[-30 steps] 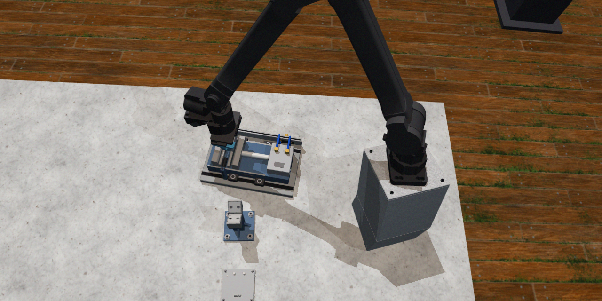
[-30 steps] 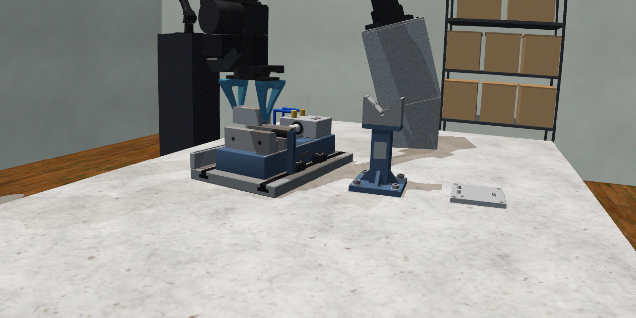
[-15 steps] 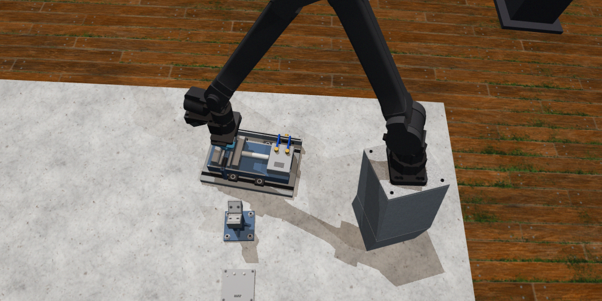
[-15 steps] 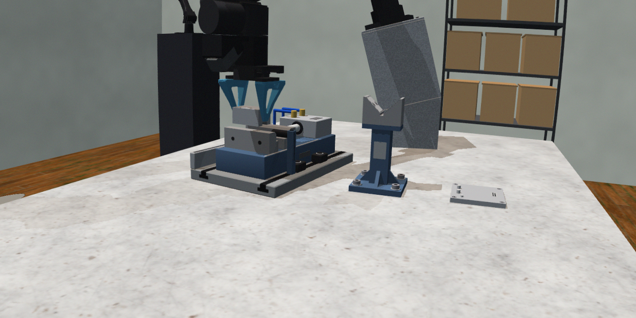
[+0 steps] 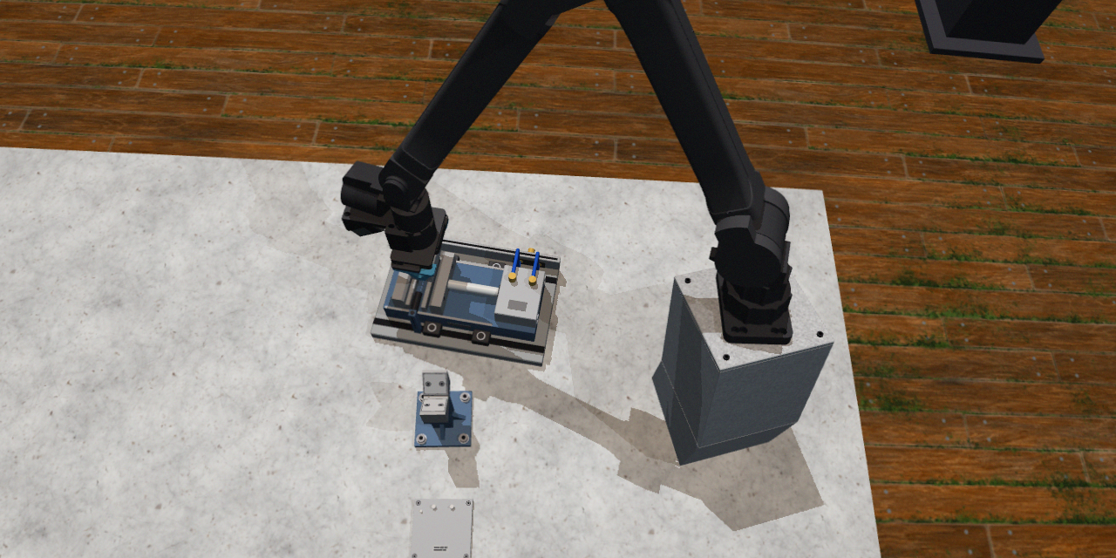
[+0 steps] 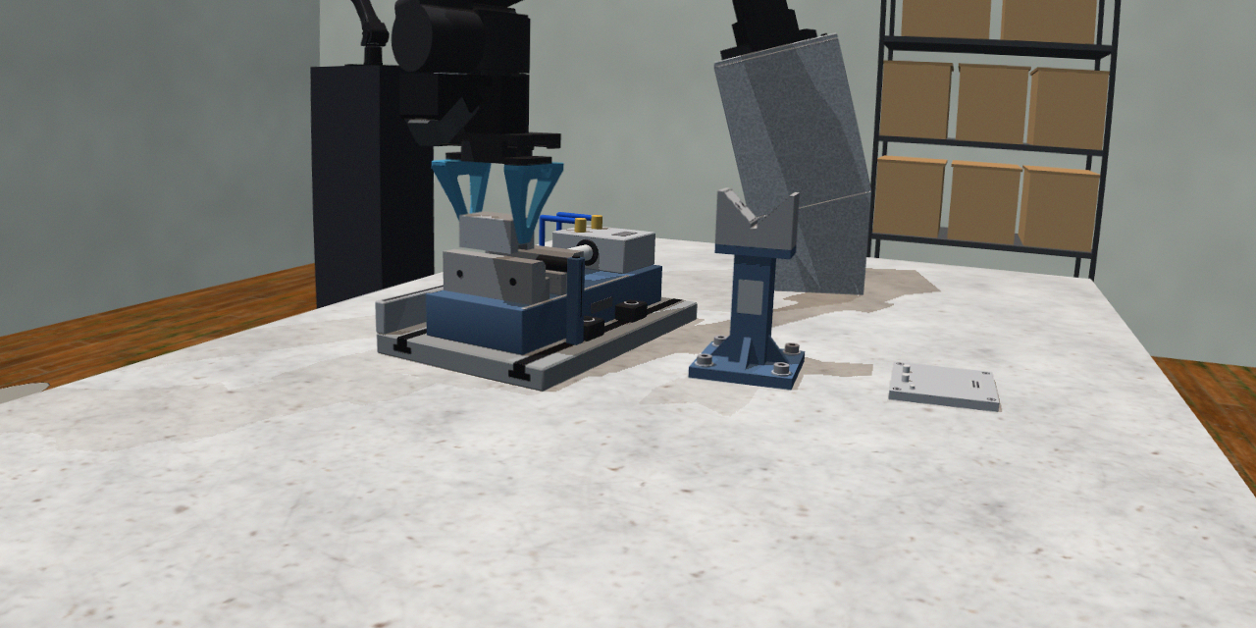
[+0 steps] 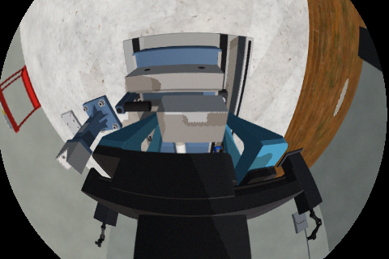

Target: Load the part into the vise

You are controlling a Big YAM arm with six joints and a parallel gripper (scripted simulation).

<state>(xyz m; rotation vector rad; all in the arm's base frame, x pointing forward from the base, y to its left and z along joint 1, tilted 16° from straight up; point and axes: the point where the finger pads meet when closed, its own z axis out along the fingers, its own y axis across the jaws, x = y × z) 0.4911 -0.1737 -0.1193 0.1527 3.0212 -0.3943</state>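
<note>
Right now the fixed jaw is 40 mm below my hand, 30 mm ahead of it and 20 mm to the left of it. Round my hand: work stop 70 mm to the left, 20 mm below, 10 mm ahead; then grey part 10 mm below; then moving jaw 40 mm below, 30 mm behind, 20 mm to the left.
</note>
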